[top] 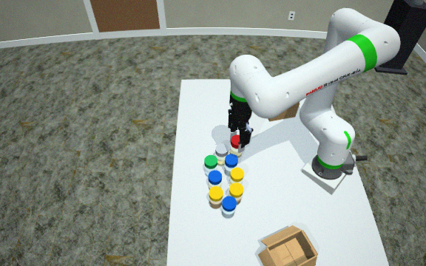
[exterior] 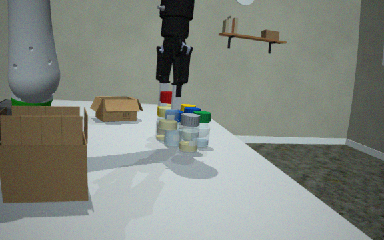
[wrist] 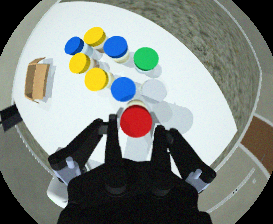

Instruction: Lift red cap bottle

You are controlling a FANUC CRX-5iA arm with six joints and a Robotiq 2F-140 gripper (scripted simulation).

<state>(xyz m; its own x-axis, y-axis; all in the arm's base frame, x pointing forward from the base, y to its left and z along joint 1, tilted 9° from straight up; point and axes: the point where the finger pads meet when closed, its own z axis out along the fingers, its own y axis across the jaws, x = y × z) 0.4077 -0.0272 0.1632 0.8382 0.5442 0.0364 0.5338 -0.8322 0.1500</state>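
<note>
Right now my hand is 40 mm above the red-capped bottle. Round my hand: yellow-capped bottle 120 mm to the left, 100 mm below; grey-capped bottle 60 mm ahead, 100 mm below; green-capped bottle 110 mm ahead, 60 mm to the left, 100 mm below.
</note>
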